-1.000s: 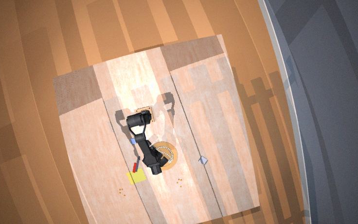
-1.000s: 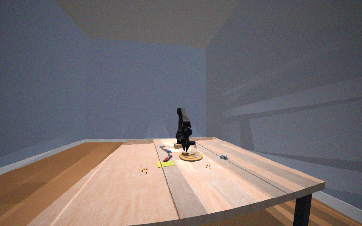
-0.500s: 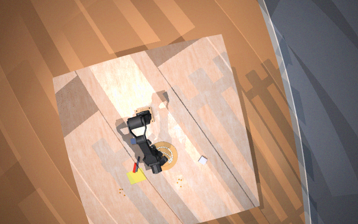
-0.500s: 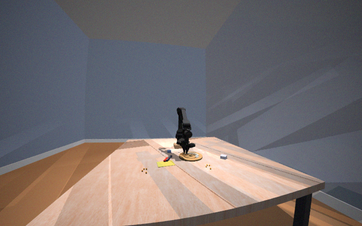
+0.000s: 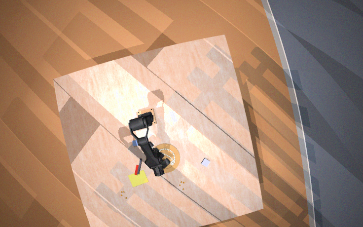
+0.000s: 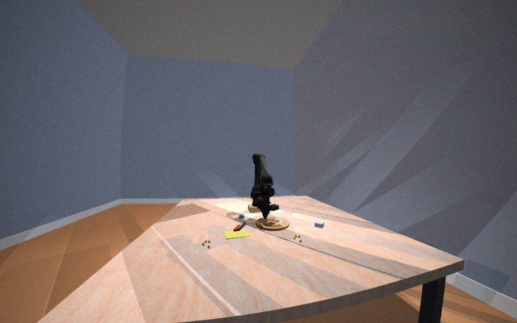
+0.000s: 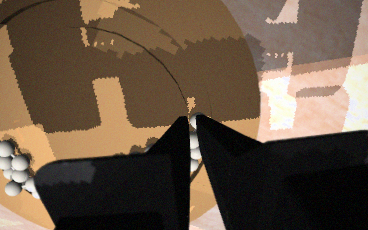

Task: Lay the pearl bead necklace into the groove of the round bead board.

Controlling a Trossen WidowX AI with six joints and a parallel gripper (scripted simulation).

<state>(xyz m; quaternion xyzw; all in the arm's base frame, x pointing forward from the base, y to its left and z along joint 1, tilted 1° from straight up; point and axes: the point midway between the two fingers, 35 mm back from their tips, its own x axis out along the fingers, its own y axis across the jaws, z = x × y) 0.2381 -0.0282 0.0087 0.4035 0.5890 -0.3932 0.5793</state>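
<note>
Right now the round bead board is 5 cm ahead of my gripper tip, 3 cm to the left of it and 1 cm below it. Round my gripper tip: blue block (12 cm behind, 12 cm to the right, 1 cm below); then yellow note (12 cm ahead, 21 cm to the right, 2 cm below); then red marker (5 cm ahead, 17 cm to the right, 1 cm below).
</note>
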